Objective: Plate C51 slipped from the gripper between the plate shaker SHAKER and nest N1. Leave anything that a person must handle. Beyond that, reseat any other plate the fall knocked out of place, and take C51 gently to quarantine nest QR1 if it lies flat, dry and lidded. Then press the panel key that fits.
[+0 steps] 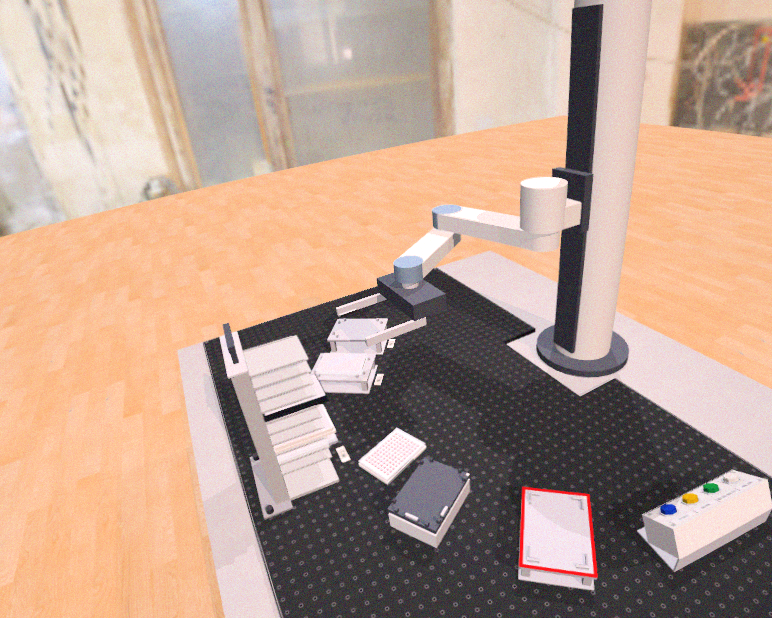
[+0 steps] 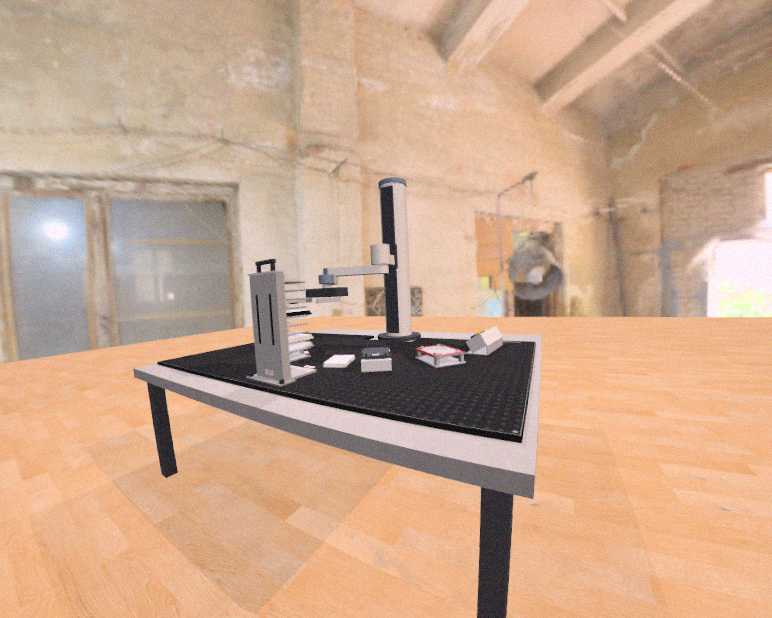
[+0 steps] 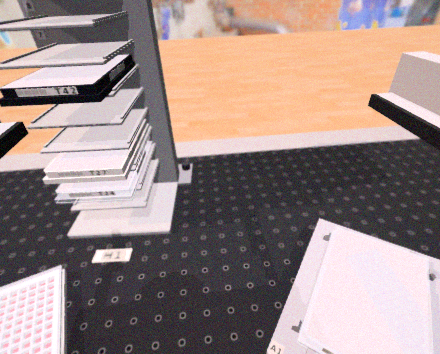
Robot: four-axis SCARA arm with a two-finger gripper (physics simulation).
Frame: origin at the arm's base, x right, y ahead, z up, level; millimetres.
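Where they show: gripper, fingertip midpoint: [image 1: 350, 326] [image 2: 302, 301] [image 3: 203, 92]; arm's base, origin of the base link: [image 1: 581, 350] [image 2: 399, 337].
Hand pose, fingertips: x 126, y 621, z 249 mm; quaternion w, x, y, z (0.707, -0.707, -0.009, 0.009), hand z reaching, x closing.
Note:
Each offset is from my fingertips to the top centre of the thing. "pt": to the spot under its first point.
A white plate with pink wells {dy +19, dx -198, dz -220 mm} [image 1: 392, 454] [image 2: 339, 360] [image 3: 30, 315] lies flat on the mat beside the dark-topped shaker {pt dy +17, dx -362, dz -181 mm} [image 1: 430, 492] [image 2: 376, 364]; its label and any lid cannot be made out. The red-bordered nest {dy -134, dx -536, dz -190 mm} [image 1: 522, 534] [image 2: 440, 353] bears no plate. Nest A1 {dy +2, dx +129, dz -182 mm} [image 3: 295, 300] holds a white plate {dy +2, dx +129, dz -178 mm} [image 1: 347, 364] [image 3: 370, 295]; its exact seating is unclear. My gripper [image 1: 352, 326] [image 3: 203, 92] is open and empty, above the two back nests. The key panel {dy -373, dx -658, dz -152 mm} [image 1: 714, 521] [image 2: 487, 341] has blue, yellow, green and white keys.
The tall plate hotel H1 [image 1: 254, 431] [image 2: 270, 328] [image 3: 157, 100] stands at the table's edge. It holds dark plate T42 {dy +187, dx -126, dz -26 mm} [image 3: 65, 82] and pale plates T27 {dy +187, dx -126, dz -111 mm} [image 3: 90, 167] and T24 {dy +187, dx -126, dz -139 mm} [image 3: 95, 191]. A second nest {dy -106, dx +269, dz -172 mm} [image 1: 358, 330] stands behind nest A1. The arm's column [image 1: 598, 257] [image 2: 399, 277] rises at the back.

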